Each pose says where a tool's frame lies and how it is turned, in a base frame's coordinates. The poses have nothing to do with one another.
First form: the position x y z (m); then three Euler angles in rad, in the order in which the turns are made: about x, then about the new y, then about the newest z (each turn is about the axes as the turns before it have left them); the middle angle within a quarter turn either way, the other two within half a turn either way.
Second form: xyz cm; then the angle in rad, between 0 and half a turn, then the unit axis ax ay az. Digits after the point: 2 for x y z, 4 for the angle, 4 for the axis.
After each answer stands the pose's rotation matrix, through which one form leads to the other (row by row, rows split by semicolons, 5 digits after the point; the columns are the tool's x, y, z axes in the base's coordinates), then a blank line. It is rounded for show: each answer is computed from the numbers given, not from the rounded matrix.
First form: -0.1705 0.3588 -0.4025 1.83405 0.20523 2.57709
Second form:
-17.05 35.88 -40.25 2.9605 0.2809 -0.7441 0.6062
-0.82712 -0.52377 0.20379; -0.30546 0.11458 -0.94529; 0.47176 -0.84412 -0.25476

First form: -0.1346 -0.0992 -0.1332 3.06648 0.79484 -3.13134
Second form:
-13.46 -9.92 -13.32 2.3470 -0.0106 0.9993 -0.0354
-0.70036 0.00718 0.71375; -0.04333 0.99768 -0.05256; -0.71247 -0.06774 -0.69842

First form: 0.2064 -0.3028 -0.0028 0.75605 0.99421 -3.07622
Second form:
20.64 -30.28 -0.28 2.7335 -0.4415 0.3459 -0.8279
-0.54400 0.03561 0.83833; -0.62144 -0.68843 -0.37401; 0.56381 -0.72443 0.39664

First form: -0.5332 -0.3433 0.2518 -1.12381 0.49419 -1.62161
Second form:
-53.32 -34.33 25.18 2.1611 -0.5735 -0.2628 -0.7759
-0.04471 0.87922 0.47432; -0.40997 -0.44912 0.79386; 0.91100 -0.15896 0.38053

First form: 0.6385 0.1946 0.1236 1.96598 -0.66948 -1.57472
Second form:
63.85 19.46 12.36 2.7879 0.6946 0.4351 -0.5729
-0.00308 0.78414 -0.62058; 0.38722 -0.57123 -0.72371; -0.92198 -0.24253 -0.30188

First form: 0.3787 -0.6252 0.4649 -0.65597 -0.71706 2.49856
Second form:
37.87 -62.52 46.49 2.7941 -0.4168 0.1840 0.8902
-0.60320 -0.45196 -0.65717; 0.15440 -0.87453 0.45973; -0.78250 0.17584 0.59731

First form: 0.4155 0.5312 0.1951 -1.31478 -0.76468 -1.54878
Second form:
41.55 53.12 19.51 1.6340 -0.2726 -0.8333 -0.4809
0.01589 0.72143 -0.69231; -0.23842 0.67515 0.69808; 0.97103 0.15397 0.18273

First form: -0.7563 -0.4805 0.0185 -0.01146 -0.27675 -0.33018
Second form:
-75.63 -48.05 1.85 0.4289 0.0802 -0.6436 -0.7611
0.90999 0.31188 -0.27323; -0.32123 0.94694 0.01102; 0.26217 0.07774 0.96189

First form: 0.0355 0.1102 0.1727 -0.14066 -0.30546 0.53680
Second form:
3.55 11.02 17.27 0.6492 -0.3362 -0.4011 0.8521
0.81957 -0.48772 -0.30073; 0.54257 0.82930 0.13371; 0.18419 -0.27275 0.94429

